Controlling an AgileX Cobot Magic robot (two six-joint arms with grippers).
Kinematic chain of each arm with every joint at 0, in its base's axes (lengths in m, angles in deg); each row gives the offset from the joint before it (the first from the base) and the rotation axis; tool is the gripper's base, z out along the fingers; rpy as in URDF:
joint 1: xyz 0 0 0.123 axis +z
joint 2: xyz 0 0 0 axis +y
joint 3: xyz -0.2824 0 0.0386 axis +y
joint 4: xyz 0.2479 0 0.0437 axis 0.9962 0 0.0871
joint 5: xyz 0 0 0 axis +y
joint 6: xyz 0.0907 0 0.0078 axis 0.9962 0 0.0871
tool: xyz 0 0 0 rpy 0 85 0
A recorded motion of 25 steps. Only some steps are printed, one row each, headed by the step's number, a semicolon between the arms.
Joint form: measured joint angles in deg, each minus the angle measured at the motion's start. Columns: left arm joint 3, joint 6, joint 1, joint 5, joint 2, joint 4; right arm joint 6, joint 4, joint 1, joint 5, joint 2, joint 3.
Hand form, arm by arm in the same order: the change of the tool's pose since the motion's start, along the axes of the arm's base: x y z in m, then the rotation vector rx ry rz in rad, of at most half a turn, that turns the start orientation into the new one. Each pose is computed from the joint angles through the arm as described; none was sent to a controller.
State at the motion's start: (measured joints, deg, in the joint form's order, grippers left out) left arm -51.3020 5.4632 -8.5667 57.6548 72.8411 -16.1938; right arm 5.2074 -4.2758 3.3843 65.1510 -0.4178 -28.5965
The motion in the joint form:
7: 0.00 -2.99 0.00 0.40 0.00 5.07; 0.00 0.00 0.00 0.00 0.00 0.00
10: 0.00 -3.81 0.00 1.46 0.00 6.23; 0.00 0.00 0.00 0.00 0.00 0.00
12: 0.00 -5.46 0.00 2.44 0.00 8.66; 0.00 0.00 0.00 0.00 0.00 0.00
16: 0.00 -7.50 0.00 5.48 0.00 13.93; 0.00 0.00 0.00 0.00 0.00 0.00
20: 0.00 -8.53 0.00 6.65 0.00 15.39; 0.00 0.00 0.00 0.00 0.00 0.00
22: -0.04 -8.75 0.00 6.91 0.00 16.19; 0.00 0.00 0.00 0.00 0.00 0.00
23: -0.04 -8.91 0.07 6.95 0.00 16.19; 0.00 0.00 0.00 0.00 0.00 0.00
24: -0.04 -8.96 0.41 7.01 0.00 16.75; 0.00 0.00 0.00 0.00 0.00 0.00
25: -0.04 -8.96 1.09 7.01 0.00 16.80; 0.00 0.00 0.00 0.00 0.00 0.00
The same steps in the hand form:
7: -0.0001 0.0066 -0.0017 0.0717 0.0066 0.0223; 0.0000 0.0000 0.0000 0.0000 0.0000 0.0000
10: -0.0016 0.0083 -0.0024 0.0895 0.0246 0.0263; 0.0000 0.0000 0.0000 0.0000 0.0000 0.0000
12: -0.0027 0.0116 -0.0032 0.1252 0.0402 0.0392; 0.0000 0.0000 0.0000 0.0000 0.0000 0.0000
16: -0.0065 0.0194 -0.0048 0.2129 0.0819 0.0425; 0.0000 0.0000 0.0000 0.0000 0.0000 0.0000
20: -0.0080 0.0218 -0.0052 0.2369 0.0998 0.0515; 0.0000 0.0000 0.0000 0.0000 0.0000 0.0000
22: -0.0082 0.0229 -0.0051 0.2502 0.1014 0.0518; 0.0000 0.0000 0.0000 0.0000 0.0000 0.0000
23: -0.0082 0.0232 -0.0051 0.2497 0.1027 0.0556; 0.0000 0.0000 0.0000 0.0000 0.0000 0.0000
24: -0.0080 0.0253 -0.0051 0.2588 0.1026 0.0601; 0.0000 0.0000 0.0000 0.0000 0.0000 0.0000
25: -0.0076 0.0279 -0.0051 0.2590 0.1040 0.0717; 0.0000 0.0000 0.0000 0.0000 0.0000 0.0000

